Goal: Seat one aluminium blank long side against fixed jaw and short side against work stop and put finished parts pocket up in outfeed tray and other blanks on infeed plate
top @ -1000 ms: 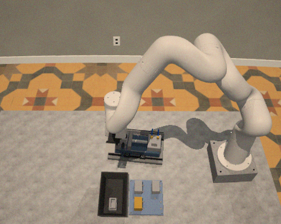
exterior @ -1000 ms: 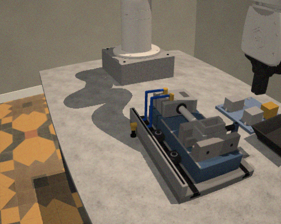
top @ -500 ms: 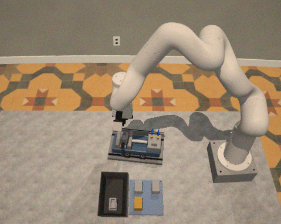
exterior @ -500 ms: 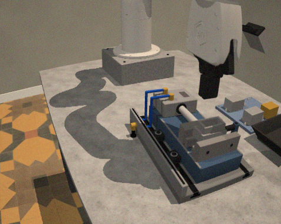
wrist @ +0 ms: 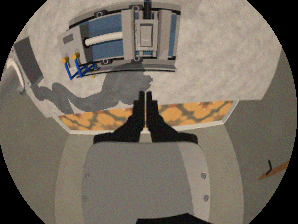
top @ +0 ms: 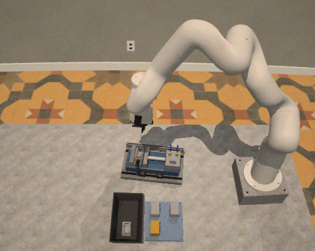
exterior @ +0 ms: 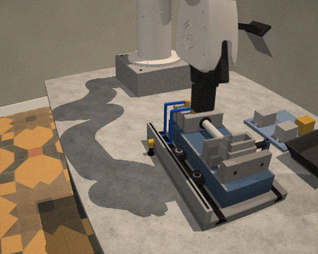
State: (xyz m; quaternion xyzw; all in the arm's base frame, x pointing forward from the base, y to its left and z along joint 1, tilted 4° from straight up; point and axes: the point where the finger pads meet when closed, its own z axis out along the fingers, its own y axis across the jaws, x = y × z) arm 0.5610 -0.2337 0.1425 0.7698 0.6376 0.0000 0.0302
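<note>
My gripper is now 5 cm short of the fixed jaw, 8 cm to the right of it and 12 cm above it. Round my hand: vise (5 cm behind, 9 cm to the left, 16 cm below); grey rail (7 cm behind, 16 cm below); work stop (3 cm ahead, 13 cm to the left, 11 cm below).
</note>
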